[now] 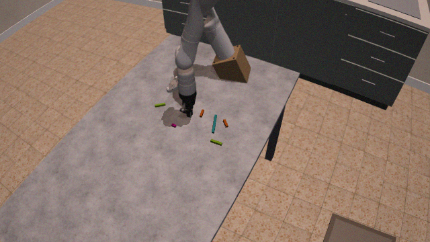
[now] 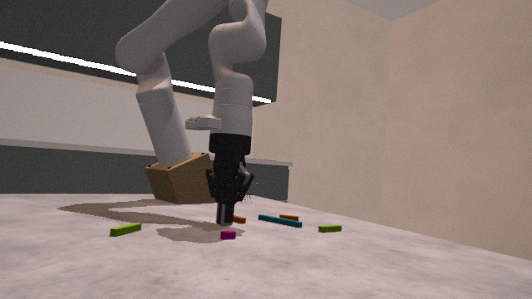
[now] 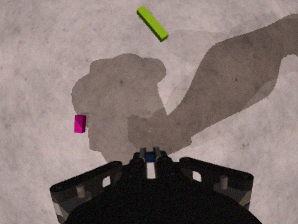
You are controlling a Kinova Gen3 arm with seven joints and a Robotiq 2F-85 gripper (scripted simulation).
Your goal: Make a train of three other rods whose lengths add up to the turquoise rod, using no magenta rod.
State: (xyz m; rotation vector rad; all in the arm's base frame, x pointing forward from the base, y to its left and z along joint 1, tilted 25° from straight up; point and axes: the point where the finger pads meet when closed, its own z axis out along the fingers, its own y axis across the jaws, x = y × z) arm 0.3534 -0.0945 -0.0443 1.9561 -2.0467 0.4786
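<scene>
My hand is 2 cm above the blue rod. Round my hand: turquoise rod 2 cm ahead, 12 cm to the left, 2 cm below; magenta rod 8 cm ahead, 5 cm to the right, 2 cm below.
</scene>
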